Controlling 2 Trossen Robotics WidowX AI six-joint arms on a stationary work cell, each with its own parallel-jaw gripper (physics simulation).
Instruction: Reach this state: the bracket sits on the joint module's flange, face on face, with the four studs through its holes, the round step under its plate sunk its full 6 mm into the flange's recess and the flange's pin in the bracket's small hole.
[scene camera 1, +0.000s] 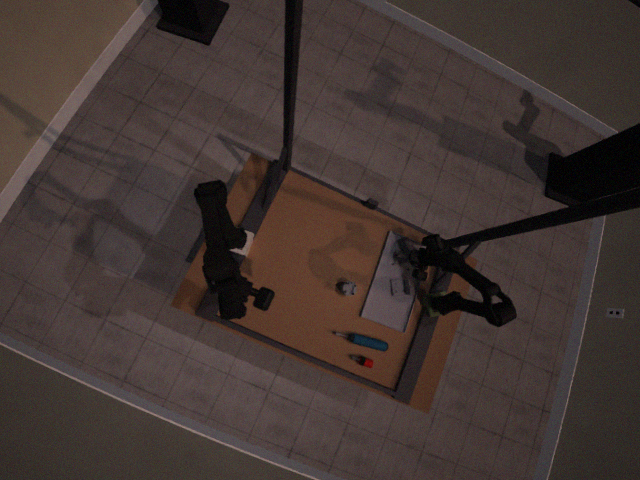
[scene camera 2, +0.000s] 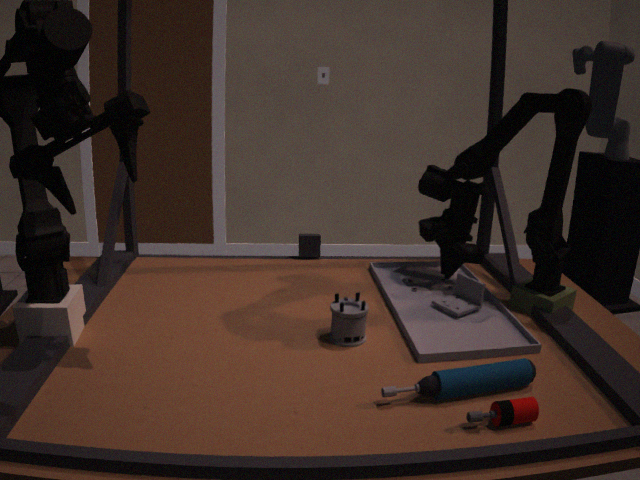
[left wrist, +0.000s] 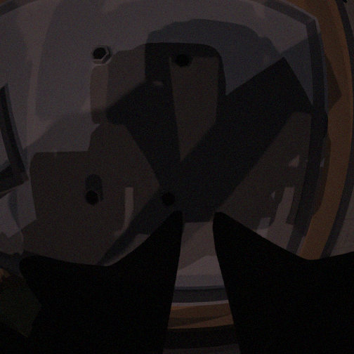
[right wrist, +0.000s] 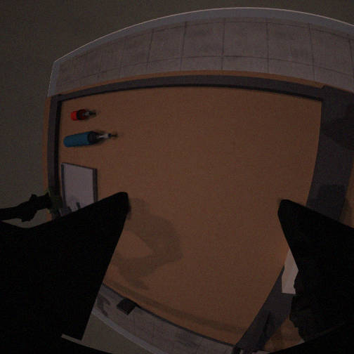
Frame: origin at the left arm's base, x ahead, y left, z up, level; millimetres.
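Seen in the pictures: left gripper, fingertip midpoint: (scene camera 2: 445, 276); right gripper, fingertip midpoint: (scene camera 1: 255, 298) (scene camera 2: 103, 198); left arm's base at its link origin: (scene camera 1: 438, 304) (scene camera 2: 545, 287); right arm's base at its link origin: (scene camera 1: 237, 240) (scene camera 2: 48, 295).
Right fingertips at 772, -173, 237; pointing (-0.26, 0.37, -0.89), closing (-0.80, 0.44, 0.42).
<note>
Pixels of each thing's middle, then the offset from my right fingertips to it, as dx, dy, dz.
- grey L-shaped bracket at the middle of its body: (scene camera 2: 458, 295) (scene camera 1: 401, 287) -613, +70, -248
- round grey joint module at the middle of its body: (scene camera 2: 348, 318) (scene camera 1: 348, 288) -373, +34, -243
- grey tray at the middle of its body: (scene camera 2: 444, 301) (scene camera 1: 397, 280) -611, +39, -272
- blue-handled driver at the middle of its body: (scene camera 2: 462, 382) (scene camera 1: 361, 340) -395, +264, -260
- short red-handled driver at the middle of its body: (scene camera 2: 501, 413) (scene camera 1: 361, 360) -380, +348, -263
The grey L-shaped bracket (scene camera 1: 399, 286) (scene camera 2: 454, 308) lies on the tray, its upright plate toward the right in scene camera 2. The round grey joint module (scene camera 1: 346, 287) (scene camera 2: 348, 325) stands upright left of the tray, its black studs pointing up and bare. My left gripper (scene camera 2: 448, 274) (left wrist: 197, 218) points down low over the tray's far part. Its fingers stand narrowly apart with nothing between them; a nut (left wrist: 167, 199) shows just beside the left-hand fingertip. More nuts lie around it. My right gripper (scene camera 2: 103, 195) (right wrist: 207, 204) is wide open and empty, high at the left.
The grey tray (scene camera 1: 377, 310) (scene camera 2: 460, 344) (right wrist: 78, 180) has low raised rims. A blue-handled driver (scene camera 1: 368, 342) (scene camera 2: 483, 379) (right wrist: 80, 139) and a short red-handled driver (scene camera 1: 366, 361) (scene camera 2: 522, 411) (right wrist: 77, 115) lie on the table in front of it. Dark frame rails edge the table.
</note>
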